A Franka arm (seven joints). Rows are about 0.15 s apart.
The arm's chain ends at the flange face. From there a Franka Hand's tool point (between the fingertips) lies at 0.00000 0.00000 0.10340 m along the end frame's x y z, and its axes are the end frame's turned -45 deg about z.
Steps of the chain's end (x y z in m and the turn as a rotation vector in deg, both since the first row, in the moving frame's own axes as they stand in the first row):
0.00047, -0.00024, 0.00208, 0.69, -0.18, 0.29
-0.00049, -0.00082, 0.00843, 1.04, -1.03, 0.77
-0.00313, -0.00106, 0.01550, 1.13, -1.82, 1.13
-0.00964, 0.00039, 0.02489, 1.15, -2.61, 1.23
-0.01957, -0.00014, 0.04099, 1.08, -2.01, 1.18
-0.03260, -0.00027, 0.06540, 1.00, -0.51, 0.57
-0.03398, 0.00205, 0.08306, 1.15, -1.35, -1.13
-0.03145, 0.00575, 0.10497, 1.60, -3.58, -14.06
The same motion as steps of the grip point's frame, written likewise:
0.00116, -0.00095, 0.00207, 0.62, 0.36, 0.29
0.00026, -0.00357, 0.00840, 1.46, 0.01, 0.77
-0.00231, -0.00673, 0.01543, 2.09, -0.49, 1.13
-0.00890, -0.01136, 0.02476, 2.66, -1.03, 1.23
-0.01488, -0.01789, 0.04091, 2.18, -0.66, 1.18
-0.02223, -0.02517, 0.06538, 1.07, 0.35, 0.57
-0.02576, -0.02576, 0.08301, 1.77, -0.14, -1.13
-0.02961, -0.02440, 0.10473, 3.66, -1.40, -14.06

